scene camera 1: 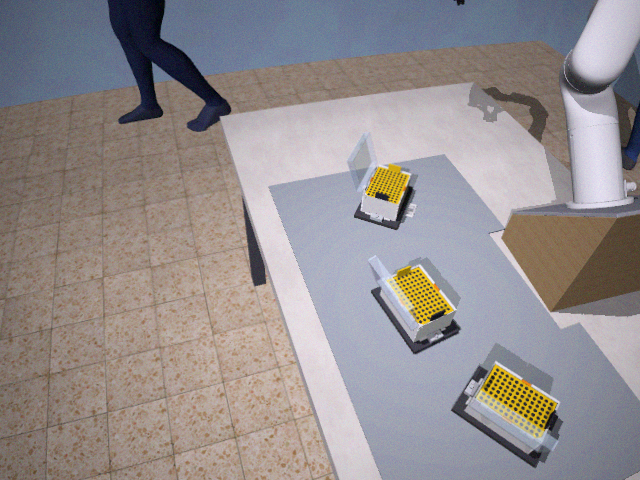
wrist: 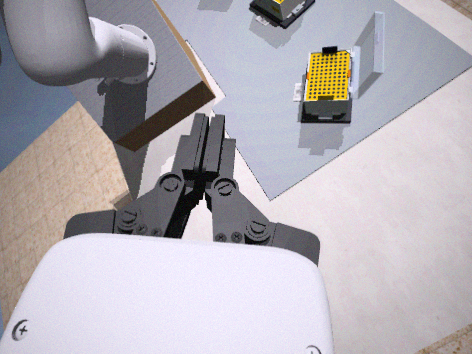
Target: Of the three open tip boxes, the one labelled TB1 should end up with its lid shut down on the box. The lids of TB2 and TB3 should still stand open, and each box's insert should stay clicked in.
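Labels:
A grey mat [wrist: 256, 66] and the mat [scene camera 1: 452, 248]: the same spot. For a clear lid [wrist: 368, 62] and the lid [scene camera 1: 361, 162], likewise one and the same spot.

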